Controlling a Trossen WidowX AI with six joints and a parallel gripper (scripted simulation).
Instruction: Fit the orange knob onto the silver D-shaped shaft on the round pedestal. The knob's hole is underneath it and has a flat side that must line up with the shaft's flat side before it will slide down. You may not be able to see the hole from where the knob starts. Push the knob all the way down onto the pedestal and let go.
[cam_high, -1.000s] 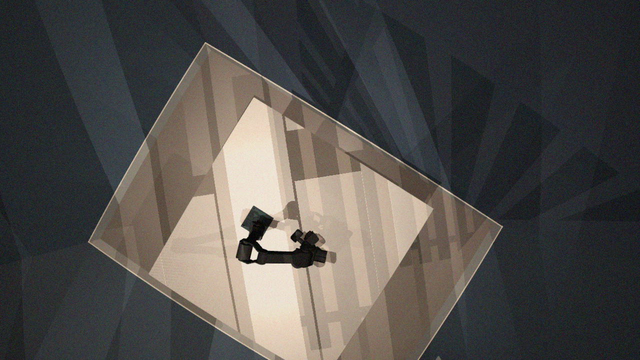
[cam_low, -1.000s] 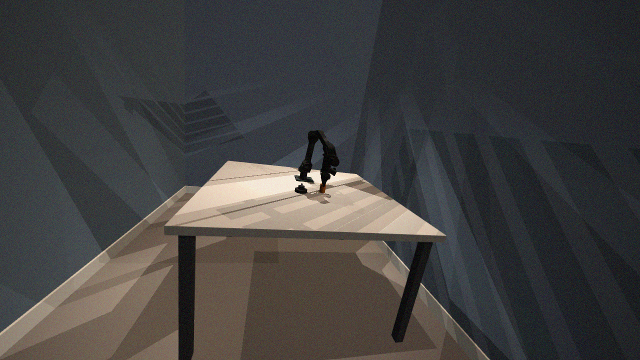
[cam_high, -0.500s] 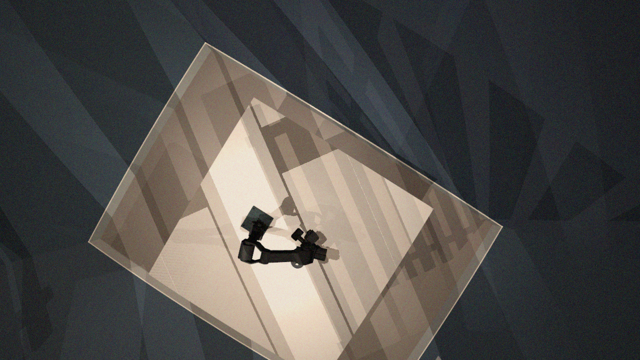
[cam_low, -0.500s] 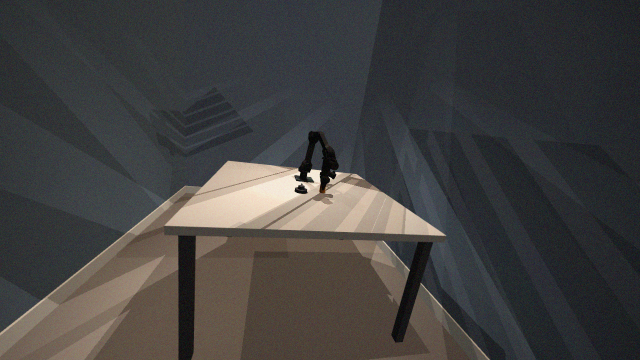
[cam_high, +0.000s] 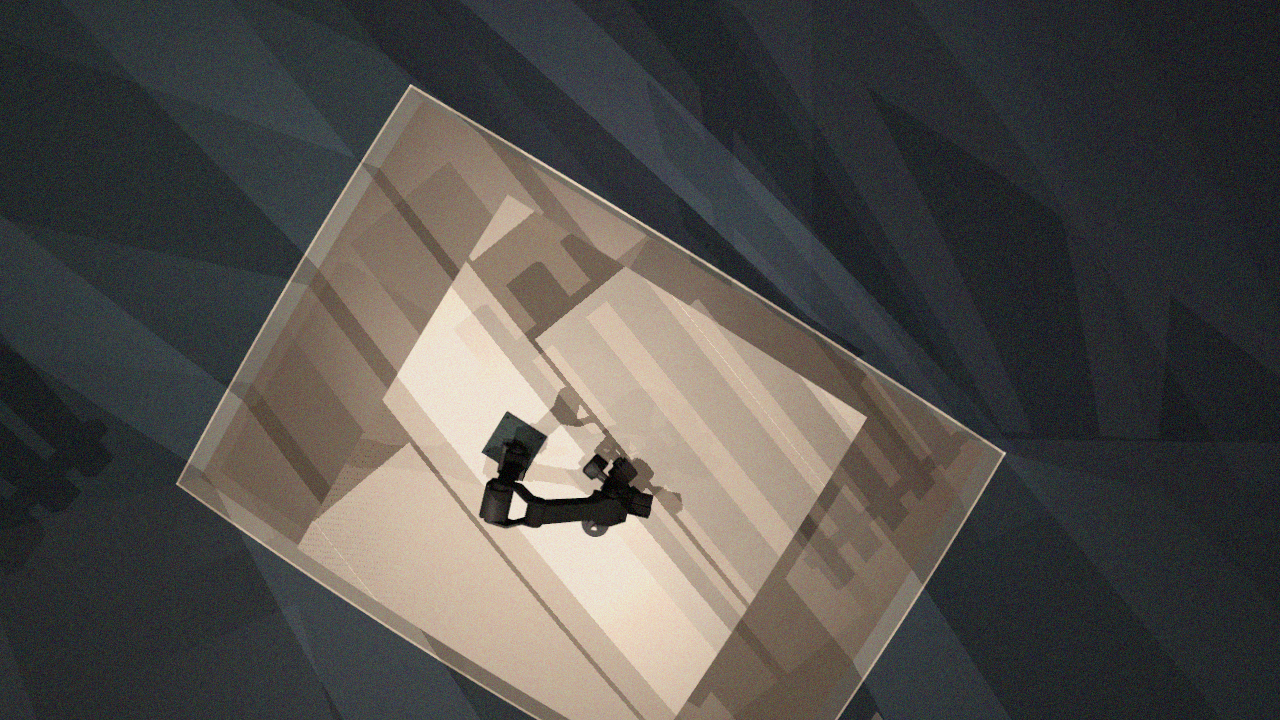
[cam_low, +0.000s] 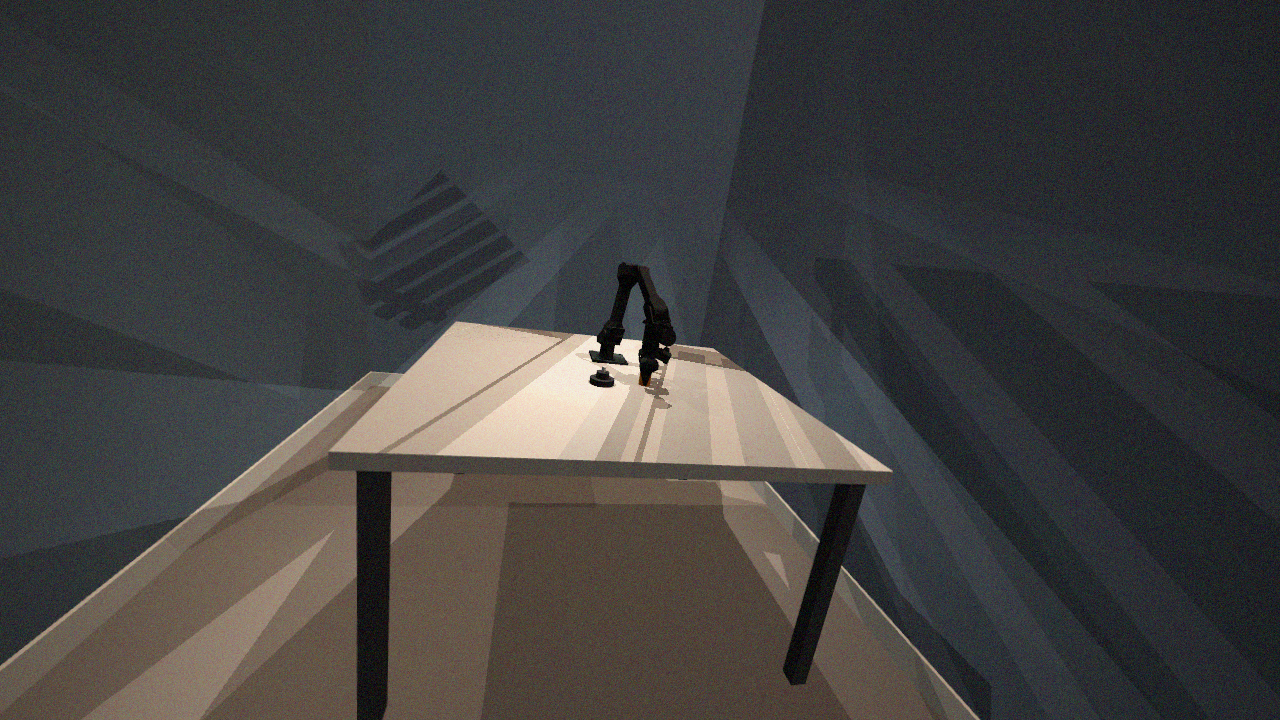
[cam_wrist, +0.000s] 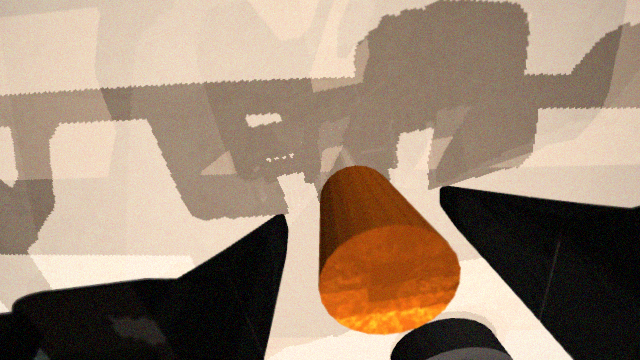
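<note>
The round pedestal is 15 cm to the right of my gripper tip, 2 cm above it and 1 cm ahead of it. Also, from my gripper tip: orange knob 3 cm above.
</note>
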